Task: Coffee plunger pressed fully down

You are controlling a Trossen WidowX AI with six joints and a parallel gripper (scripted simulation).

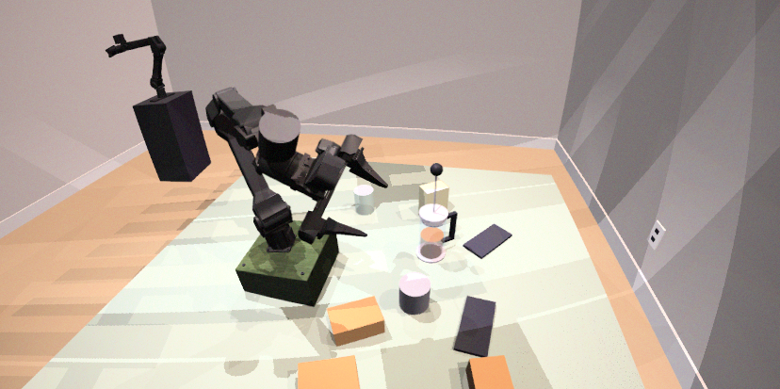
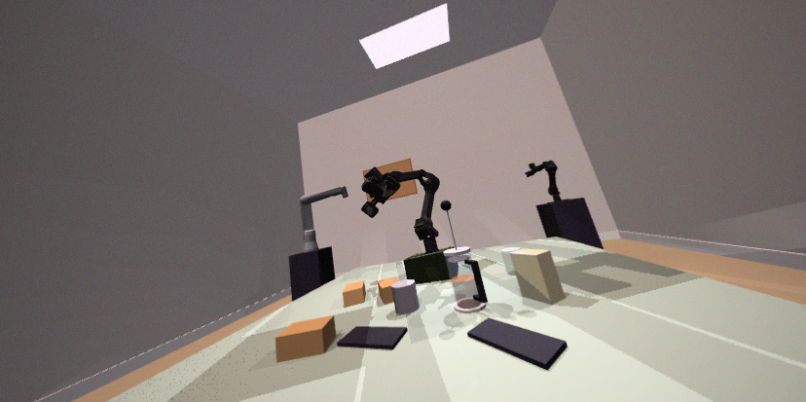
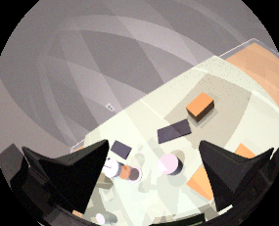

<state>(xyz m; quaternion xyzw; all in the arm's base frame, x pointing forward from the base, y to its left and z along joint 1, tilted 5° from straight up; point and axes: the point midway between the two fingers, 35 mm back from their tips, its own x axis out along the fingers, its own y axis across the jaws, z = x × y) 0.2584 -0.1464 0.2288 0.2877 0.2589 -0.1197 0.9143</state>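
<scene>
My gripper tip is 240 mm to the right of the glass coffee press, 190 mm above it and 130 mm short of it. From my gripper tip the other things lie so: grey cylinder 290 mm below, 70 mm ahead, 60 mm to the left.
</scene>
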